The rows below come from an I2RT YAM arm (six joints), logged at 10 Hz.
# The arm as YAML. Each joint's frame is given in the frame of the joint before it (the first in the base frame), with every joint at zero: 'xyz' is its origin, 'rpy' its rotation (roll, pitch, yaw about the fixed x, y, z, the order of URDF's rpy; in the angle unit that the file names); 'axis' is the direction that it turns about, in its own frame. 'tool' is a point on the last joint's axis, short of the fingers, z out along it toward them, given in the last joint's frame.
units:
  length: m
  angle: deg
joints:
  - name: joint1
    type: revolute
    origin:
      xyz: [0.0, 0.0, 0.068]
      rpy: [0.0, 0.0, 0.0]
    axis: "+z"
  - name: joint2
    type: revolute
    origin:
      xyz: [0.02, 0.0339, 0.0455]
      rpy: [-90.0, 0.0, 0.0]
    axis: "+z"
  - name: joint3
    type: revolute
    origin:
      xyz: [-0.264, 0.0, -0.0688]
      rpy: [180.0, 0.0, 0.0]
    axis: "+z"
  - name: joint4
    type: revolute
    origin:
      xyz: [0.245, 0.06, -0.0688]
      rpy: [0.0, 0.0, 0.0]
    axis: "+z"
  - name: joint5
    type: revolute
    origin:
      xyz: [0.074, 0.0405, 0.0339]
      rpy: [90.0, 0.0, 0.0]
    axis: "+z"
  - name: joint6
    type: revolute
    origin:
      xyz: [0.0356, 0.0, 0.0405]
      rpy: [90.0, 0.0, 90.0]
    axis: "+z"
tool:
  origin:
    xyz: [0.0, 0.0, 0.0]
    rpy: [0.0, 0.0, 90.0]
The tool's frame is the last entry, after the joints.
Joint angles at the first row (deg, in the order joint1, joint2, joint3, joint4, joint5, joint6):
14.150 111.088 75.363 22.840 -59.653 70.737
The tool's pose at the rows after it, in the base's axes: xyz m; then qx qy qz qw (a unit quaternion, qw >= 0):
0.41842 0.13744 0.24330 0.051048 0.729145 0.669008 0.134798
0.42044 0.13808 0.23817 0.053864 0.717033 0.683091 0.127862
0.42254 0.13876 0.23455 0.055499 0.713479 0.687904 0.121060
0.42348 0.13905 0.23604 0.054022 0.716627 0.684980 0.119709
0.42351 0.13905 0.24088 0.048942 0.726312 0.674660 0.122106
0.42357 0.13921 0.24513 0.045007 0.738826 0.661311 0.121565
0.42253 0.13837 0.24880 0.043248 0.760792 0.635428 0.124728
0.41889 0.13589 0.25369 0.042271 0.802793 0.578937 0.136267
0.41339 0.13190 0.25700 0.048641 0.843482 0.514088 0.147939
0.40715 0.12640 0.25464 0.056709 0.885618 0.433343 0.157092
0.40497 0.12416 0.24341 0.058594 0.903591 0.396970 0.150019
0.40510 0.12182 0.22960 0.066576 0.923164 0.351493 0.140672
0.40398 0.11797 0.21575 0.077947 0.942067 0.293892 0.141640
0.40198 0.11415 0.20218 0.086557 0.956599 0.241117 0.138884
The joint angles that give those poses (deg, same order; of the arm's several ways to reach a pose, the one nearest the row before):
14.162 111.816 74.041 29.849 -60.205 75.724
14.151 113.225 73.220 35.988 -60.891 80.183
14.150 114.212 73.298 38.009 -61.390 81.916
14.150 114.131 73.985 36.178 -61.568 80.907
14.150 113.307 75.283 30.808 -61.546 77.244
14.172 112.601 76.994 24.052 -61.436 72.890
14.151 111.704 79.389 13.407 -60.137 65.604
14.151 110.712 83.644 -4.078 -55.558 53.277
14.151 109.999 86.837 -17.436 -48.915 44.385
14.150 109.693 88.842 -28.100 -40.312 37.126
14.150 110.373 88.507 -31.310 -36.937 34.259
14.151 111.810 88.678 -34.547 -32.424 32.032
14.150 112.709 87.878 -36.345 -26.045 30.413
14.150 113.546 86.837 -37.686 -20.416 29.177

